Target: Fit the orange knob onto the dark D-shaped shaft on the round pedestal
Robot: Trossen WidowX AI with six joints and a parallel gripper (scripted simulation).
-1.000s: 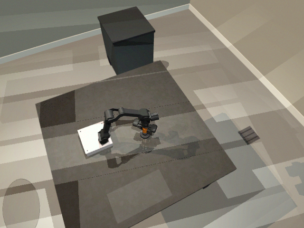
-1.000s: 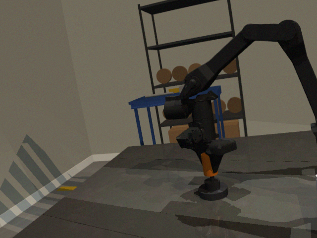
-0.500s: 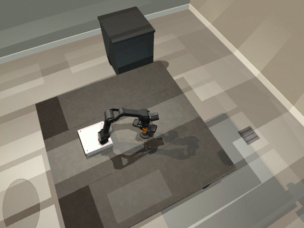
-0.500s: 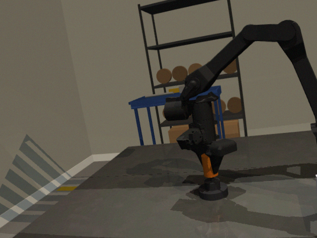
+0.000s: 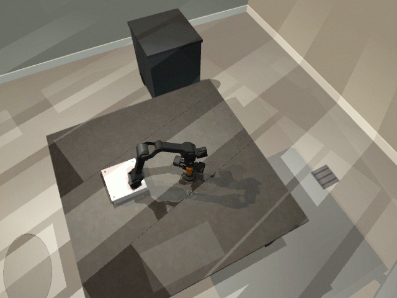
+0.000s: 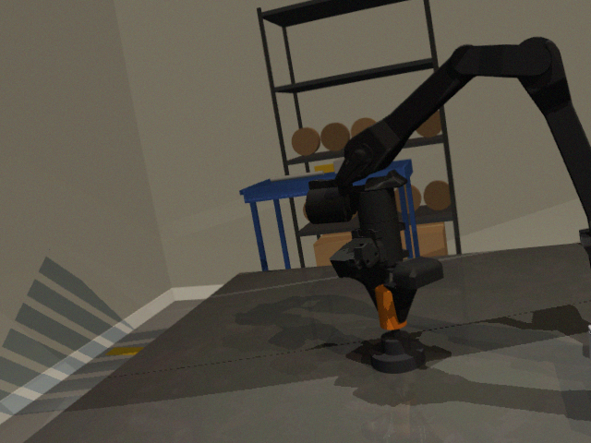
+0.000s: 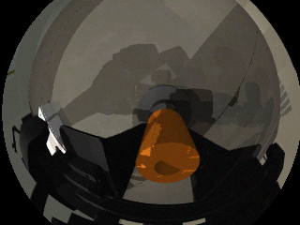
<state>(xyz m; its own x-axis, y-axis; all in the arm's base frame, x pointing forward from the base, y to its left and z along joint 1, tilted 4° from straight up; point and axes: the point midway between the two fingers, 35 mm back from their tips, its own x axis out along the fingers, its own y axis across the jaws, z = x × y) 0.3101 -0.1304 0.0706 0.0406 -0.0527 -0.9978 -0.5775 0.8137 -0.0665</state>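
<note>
Right now the orange knob is 20 mm above my gripper tip. The rest, counted from my gripper tip: round dark pedestal 40 mm below.
</note>
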